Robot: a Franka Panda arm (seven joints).
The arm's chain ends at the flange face. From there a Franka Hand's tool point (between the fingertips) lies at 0.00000 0.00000 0.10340 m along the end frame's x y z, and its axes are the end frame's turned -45 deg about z.
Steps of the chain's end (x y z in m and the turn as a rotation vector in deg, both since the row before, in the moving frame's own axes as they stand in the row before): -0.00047 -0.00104 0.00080 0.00 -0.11 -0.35; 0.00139 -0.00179 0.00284 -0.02 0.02 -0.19; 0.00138 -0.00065 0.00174 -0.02 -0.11 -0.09; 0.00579 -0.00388 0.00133 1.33 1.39 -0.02; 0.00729 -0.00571 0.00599 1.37 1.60 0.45; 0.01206 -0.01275 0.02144 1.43 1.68 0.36; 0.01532 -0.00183 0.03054 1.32 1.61 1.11; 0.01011 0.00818 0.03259 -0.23 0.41 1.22; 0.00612 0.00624 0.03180 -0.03 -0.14 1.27
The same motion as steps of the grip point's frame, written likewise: 0.00026 -0.00121 0.00080 0.08 -0.08 -0.35; 0.00225 -0.00023 0.00284 -0.03 0.00 -0.19; 0.00127 0.00040 0.00174 0.06 -0.09 -0.09; 0.01031 0.00143 0.00127 -0.04 1.92 -0.02; 0.01298 0.00143 0.00592 -0.16 2.10 0.45; 0.02151 -0.00016 0.02136 -0.18 2.20 0.36; 0.01586 0.00995 0.03047 -0.21 2.07 1.11; 0.00159 0.01375 0.03259 -0.45 0.13 1.22; -0.00030 0.00860 0.03180 0.08 -0.12 1.27
